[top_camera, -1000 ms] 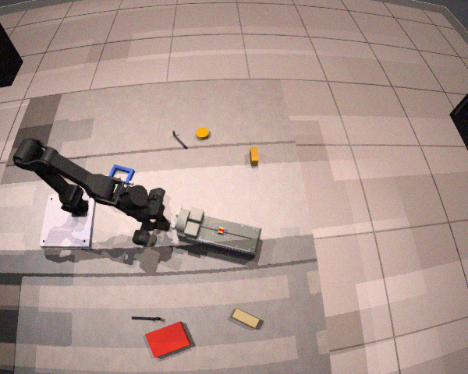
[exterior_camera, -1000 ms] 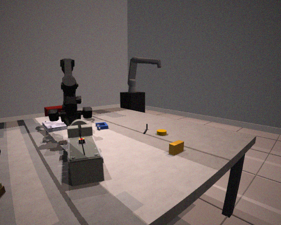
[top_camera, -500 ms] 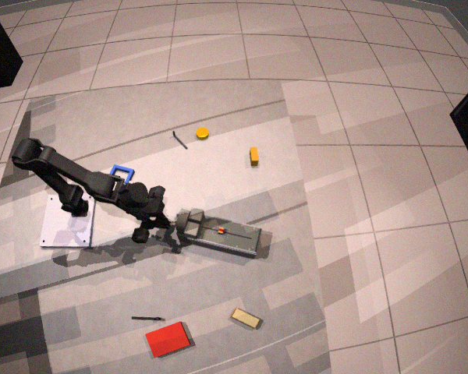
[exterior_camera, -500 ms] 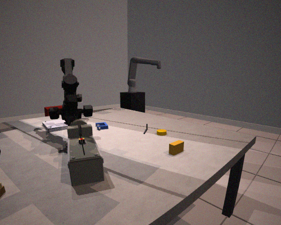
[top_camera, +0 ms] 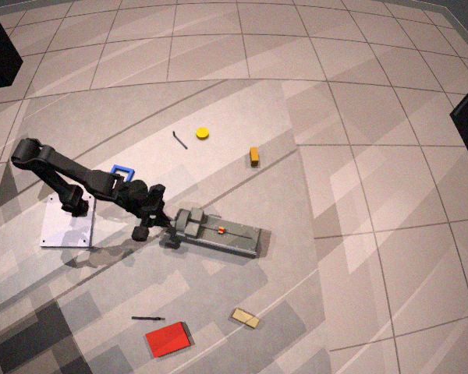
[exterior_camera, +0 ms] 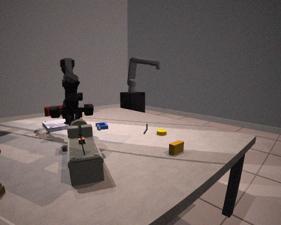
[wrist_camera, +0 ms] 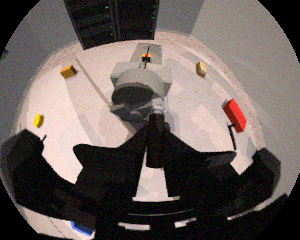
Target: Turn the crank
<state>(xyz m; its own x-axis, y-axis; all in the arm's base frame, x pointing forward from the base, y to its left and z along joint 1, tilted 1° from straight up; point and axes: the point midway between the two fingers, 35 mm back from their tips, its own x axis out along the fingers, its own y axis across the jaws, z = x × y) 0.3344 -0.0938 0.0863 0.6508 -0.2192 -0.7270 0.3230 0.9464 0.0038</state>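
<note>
Now: the dark crank handle 2 cm behind my gripper tip, 2 cm above it and 1 cm to the left of it. Also, from my gripper tip: blue block 24 cm to the left, 20 cm behind, 8 cm below; then red plate 36 cm to the right, 7 cm below, 3 cm behind; then red pointer 17 cm ahead, 3 cm to the right.
</note>
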